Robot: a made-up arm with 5 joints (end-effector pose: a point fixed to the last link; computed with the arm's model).
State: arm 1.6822 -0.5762 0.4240 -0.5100 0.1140
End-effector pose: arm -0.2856 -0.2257 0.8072 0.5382 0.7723 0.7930
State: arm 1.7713 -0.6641 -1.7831 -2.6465 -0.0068
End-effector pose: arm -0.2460 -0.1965 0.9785 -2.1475 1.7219 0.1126
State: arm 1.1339 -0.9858 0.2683 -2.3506 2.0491
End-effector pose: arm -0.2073 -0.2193 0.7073 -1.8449 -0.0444 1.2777
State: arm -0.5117 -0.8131 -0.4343 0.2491 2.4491
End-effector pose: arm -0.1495 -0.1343 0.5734 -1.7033 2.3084 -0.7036
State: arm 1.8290 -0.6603 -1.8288 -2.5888 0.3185
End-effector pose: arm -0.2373 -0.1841 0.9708 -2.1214 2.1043 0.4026
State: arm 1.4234 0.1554 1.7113 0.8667 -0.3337
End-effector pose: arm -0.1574 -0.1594 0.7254 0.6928 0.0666 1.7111
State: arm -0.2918 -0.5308 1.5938 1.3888 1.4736
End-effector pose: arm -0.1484 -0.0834 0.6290 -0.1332 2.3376 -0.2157
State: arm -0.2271 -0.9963 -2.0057 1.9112 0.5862
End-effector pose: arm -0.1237 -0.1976 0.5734 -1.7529 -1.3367 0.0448
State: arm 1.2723 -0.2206 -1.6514 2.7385 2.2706
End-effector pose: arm -0.2727 -0.2388 0.8242 1.1888 -0.8078 -1.5820
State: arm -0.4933 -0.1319 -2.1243 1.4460 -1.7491
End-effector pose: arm -0.0974 -0.1393 0.5470 1.2554 -0.6203 0.2080
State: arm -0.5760 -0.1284 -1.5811 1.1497 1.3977
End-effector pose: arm -0.1597 -0.1283 0.6299 -2.0256 -0.5569 -0.1355
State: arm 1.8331 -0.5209 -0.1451 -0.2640 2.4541
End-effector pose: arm -0.2385 -0.1493 0.9203 -0.2228 -0.4293 2.0329
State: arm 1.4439 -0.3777 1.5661 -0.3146 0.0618
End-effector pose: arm -0.1885 -0.1714 0.7347 0.6021 -0.4420 1.1851
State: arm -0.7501 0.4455 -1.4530 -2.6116 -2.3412
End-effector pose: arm -0.2139 -0.2604 0.7411 0.2767 2.2541 -0.5967
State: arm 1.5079 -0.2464 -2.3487 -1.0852 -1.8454
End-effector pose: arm -0.1179 -0.0860 0.9264 1.2514 -1.3048 1.9809
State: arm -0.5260 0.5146 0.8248 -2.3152 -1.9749
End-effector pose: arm -0.0801 -0.0451 0.8537 -1.0561 -1.2086 1.9381
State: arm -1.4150 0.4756 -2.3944 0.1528 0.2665
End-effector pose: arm -0.0588 -0.0433 0.6501 0.6009 -1.0072 -0.9917
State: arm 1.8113 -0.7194 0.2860 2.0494 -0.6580
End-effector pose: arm -0.2546 -0.3231 0.8187 -1.2493 -1.6175 -1.2568
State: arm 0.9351 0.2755 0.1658 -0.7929 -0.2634
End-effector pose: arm -0.2453 -0.0920 0.8359 1.6557 0.9545 -0.1019
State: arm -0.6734 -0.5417 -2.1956 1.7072 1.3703
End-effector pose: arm -0.1435 -0.0887 0.5903 -2.0026 -1.3189 -0.0048
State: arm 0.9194 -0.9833 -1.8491 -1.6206 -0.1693
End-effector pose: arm -0.2094 -0.3225 0.8341 -1.1818 1.9396 0.3530
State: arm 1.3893 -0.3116 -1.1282 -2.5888 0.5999
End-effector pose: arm -0.2714 -0.2114 0.8659 -1.3907 1.5917 0.5395
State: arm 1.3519 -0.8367 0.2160 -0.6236 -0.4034
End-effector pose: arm -0.2985 -0.2971 0.7732 0.7555 1.2609 0.6236
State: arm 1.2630 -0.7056 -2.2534 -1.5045 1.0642
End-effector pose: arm -0.2014 -0.2359 0.8681 0.3535 -2.6992 -1.3952
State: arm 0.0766 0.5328 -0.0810 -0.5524 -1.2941
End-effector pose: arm -0.1964 -0.2163 0.8761 -1.6721 -1.8195 0.0574
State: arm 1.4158 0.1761 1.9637 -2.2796 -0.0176
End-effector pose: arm -0.0702 -0.1484 0.7767 0.3285 -1.1052 -1.3671
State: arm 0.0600 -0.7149 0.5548 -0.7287 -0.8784
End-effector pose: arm -0.2933 -0.1288 0.6067 2.0624 1.0421 1.2390
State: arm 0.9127 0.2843 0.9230 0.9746 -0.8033
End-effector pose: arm -0.2452 -0.1162 0.7314 2.0109 0.6316 1.7919
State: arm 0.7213 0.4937 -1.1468 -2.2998 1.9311
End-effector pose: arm -0.1743 -0.1131 0.8644 0.1360 0.8690 2.2468
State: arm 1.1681 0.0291 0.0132 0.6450 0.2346
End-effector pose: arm -0.2676 -0.1669 0.8113 2.2153 0.3502 1.2223
